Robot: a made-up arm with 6 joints. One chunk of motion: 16 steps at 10 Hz.
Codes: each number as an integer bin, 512 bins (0 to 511) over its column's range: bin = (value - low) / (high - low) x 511, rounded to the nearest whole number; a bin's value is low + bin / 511 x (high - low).
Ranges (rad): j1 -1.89..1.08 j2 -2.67..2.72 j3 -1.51..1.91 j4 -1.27..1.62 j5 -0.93..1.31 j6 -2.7..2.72
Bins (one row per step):
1: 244 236 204 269 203 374
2: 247 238 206 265 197 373
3: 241 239 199 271 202 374
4: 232 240 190 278 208 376
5: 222 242 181 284 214 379
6: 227 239 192 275 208 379
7: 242 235 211 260 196 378
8: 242 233 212 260 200 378
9: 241 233 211 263 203 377
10: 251 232 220 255 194 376
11: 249 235 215 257 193 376
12: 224 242 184 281 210 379
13: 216 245 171 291 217 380
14: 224 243 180 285 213 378
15: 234 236 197 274 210 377
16: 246 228 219 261 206 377
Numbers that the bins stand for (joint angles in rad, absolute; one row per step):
1: -0.4718 -0.1807 -0.1447 0.2514 -0.0401 1.2669
2: -0.4544 -0.1596 -0.1313 0.2287 -0.0664 1.2563
3: -0.4893 -0.1490 -0.1781 0.2627 -0.0445 1.2669
4: -0.5416 -0.1385 -0.2384 0.3023 -0.0182 1.2881
5: -0.5997 -0.1174 -0.2986 0.3362 0.0081 1.3199
6: -0.5706 -0.1490 -0.2250 0.2853 -0.0182 1.3199
7: -0.4835 -0.1912 -0.0978 0.2005 -0.0708 1.3093
8: -0.4835 -0.2123 -0.0911 0.2005 -0.0533 1.3093
9: -0.4893 -0.2123 -0.0978 0.2174 -0.0401 1.2987
10: -0.4312 -0.2229 -0.0376 0.1722 -0.0796 1.2881
11: -0.4428 -0.1912 -0.0711 0.1835 -0.0840 1.2881
12: -0.5881 -0.1174 -0.2785 0.3192 -0.0095 1.3199
13: -0.6346 -0.0858 -0.3655 0.3758 0.0212 1.3305
14: -0.5881 -0.1068 -0.3053 0.3418 0.0037 1.3093
15: -0.5300 -0.1807 -0.1915 0.2796 -0.0095 1.2987
16: -0.4602 -0.2651 -0.0443 0.2061 -0.0270 1.2987

